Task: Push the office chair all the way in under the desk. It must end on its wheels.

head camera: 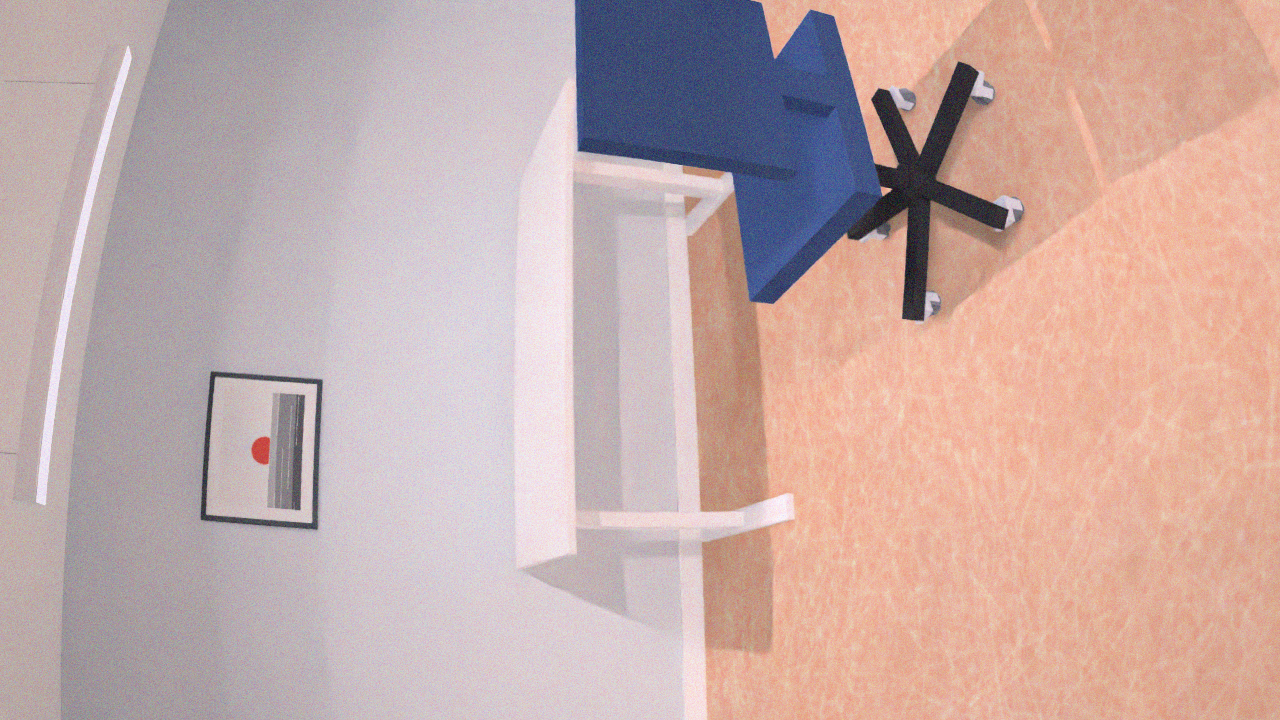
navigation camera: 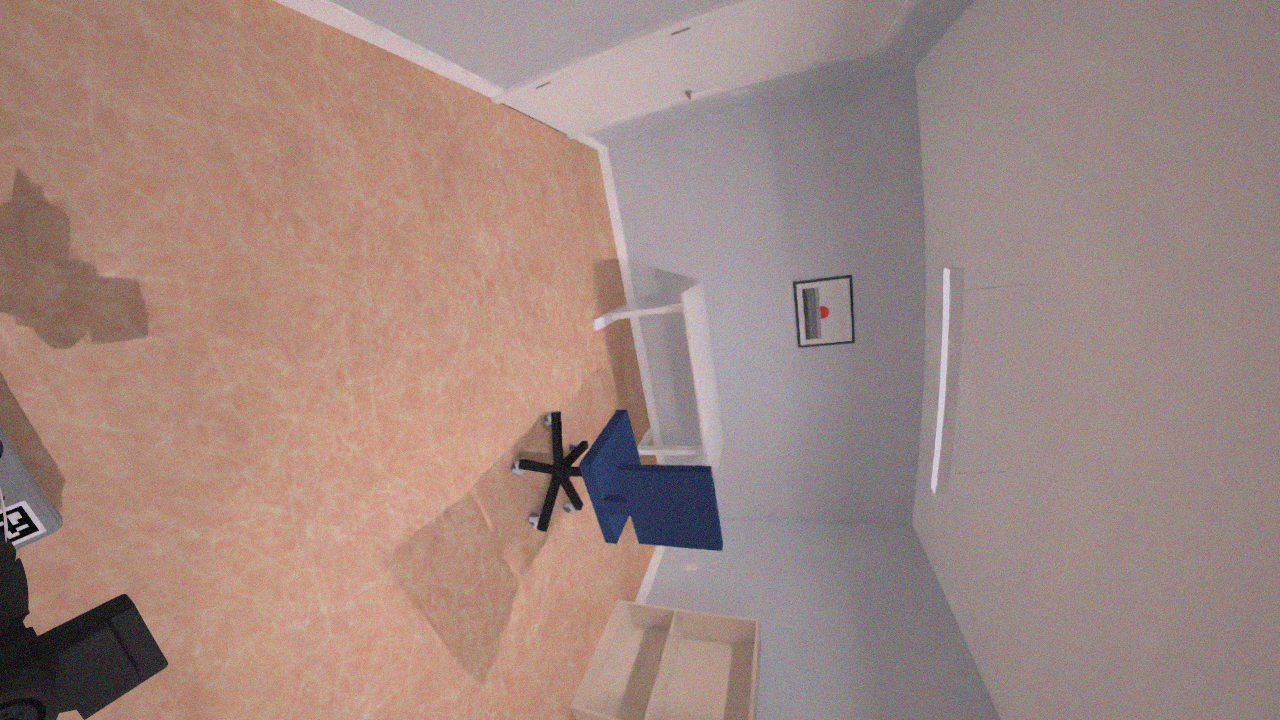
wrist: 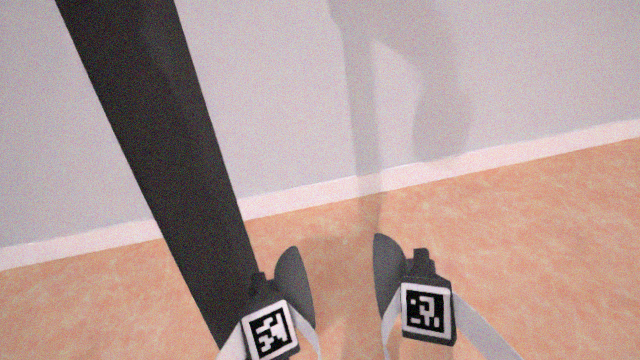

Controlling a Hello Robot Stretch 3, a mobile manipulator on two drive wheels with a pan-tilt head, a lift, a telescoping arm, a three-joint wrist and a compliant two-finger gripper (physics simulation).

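Places are measured from the robot's base along level axes (x ahead, y left, z up), in millimetres.
Pixels of known places: gripper, fingertip midpoint: point(wrist: 339, 267).
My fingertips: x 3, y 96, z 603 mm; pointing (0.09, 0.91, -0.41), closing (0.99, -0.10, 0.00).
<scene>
Behind a point stands the place of what it marks.
The blue office chair point(head camera: 671, 80) @[x 1236, y -938, z 815 mm] point(navigation camera: 680, 505) @[x 1237, y -957, z 835 mm] stands upright on its black five-armed base with grey casters. It is in front of the right end of the white desk point(head camera: 546, 358) @[x 2608, y -852, z 720 mm] point(navigation camera: 704, 367) @[x 2694, y -848, z 720 mm], with room up turned sideways in both pictures. The backrest overlaps that end of the desk in the head view. The base stands out on the floor, outside the desk's legs. The desk stands along the wall. My gripper point(wrist: 339, 267) @[x 3, y 96, z 603 mm] is open and empty, with floor and wall beyond it. The chair does not show in the wrist view.
A beige shelf unit point(navigation camera: 716, 631) @[x 1771, y -2559, z 754 mm] stands to the right of the chair. A framed picture point(head camera: 237, 447) @[x 3152, y -616, z 1762 mm] point(navigation camera: 836, 313) @[x 3152, y -634, z 1762 mm] hangs above the desk. A white door point(navigation camera: 716, 53) @[x 2206, y 1032, z 1148 mm] is in the wall to the left. A dark post point(wrist: 165, 150) runs beside my gripper. Part of my base shows at the navigation view's edge.
</scene>
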